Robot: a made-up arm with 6 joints.
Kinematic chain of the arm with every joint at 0, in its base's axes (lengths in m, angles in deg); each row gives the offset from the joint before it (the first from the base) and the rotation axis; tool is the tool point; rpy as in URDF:
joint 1: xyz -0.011 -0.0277 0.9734 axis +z
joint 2: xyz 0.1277 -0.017 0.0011 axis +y
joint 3: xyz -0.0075 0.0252 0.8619 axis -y
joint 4: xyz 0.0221 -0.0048 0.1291 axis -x
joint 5: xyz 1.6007 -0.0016 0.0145 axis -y
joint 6: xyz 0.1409 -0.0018 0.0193 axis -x
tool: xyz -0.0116 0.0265 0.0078 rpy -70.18 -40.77 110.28
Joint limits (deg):
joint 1: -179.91..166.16
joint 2: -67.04..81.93
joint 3: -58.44..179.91
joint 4: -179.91..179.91
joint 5: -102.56..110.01
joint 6: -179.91..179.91
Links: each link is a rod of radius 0.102 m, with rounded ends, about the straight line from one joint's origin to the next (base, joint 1, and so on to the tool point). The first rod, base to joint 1, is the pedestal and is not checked.
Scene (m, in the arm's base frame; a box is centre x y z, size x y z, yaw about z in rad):
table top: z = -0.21
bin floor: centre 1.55 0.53 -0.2 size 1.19 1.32 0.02 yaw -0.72
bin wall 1: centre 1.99 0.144 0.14 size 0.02 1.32 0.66 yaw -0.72
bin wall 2: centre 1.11 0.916 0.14 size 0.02 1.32 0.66 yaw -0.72
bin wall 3: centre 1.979 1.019 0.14 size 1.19 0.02 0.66 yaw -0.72
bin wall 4: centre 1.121 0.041 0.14 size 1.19 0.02 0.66 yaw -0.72
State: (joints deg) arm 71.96 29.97 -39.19 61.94 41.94 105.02
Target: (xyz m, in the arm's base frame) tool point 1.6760 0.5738 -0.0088
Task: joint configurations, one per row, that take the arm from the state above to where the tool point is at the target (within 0.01 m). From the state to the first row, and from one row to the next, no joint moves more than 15 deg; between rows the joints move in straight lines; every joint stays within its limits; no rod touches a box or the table.
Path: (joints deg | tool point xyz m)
1: 61.60 24.82 -27.98 74.83 49.08 98.41 | 0.6768 1.4688 0.4897
2: 51.24 19.67 -16.78 87.72 56.22 91.81 | 1.0566 1.4957 0.8829
3: 40.87 14.52 -5.57 100.61 63.36 85.20 | 1.3838 1.3474 1.3246
4: 30.51 9.37 5.64 113.51 70.49 78.59 | 1.5912 1.0593 1.7840
5: 27.20 21.21 2.69 99.83 61.90 85.46 | 1.7695 1.0290 1.3402
6: 23.89 33.06 -0.26 86.16 53.30 92.32 | 1.8530 0.9259 0.8752
7: 20.58 44.90 -3.20 72.49 44.70 99.18 | 1.8250 0.7669 0.4160
8: 17.27 56.75 -6.15 58.82 36.11 106.04 | 1.6760 0.5738 -0.0088

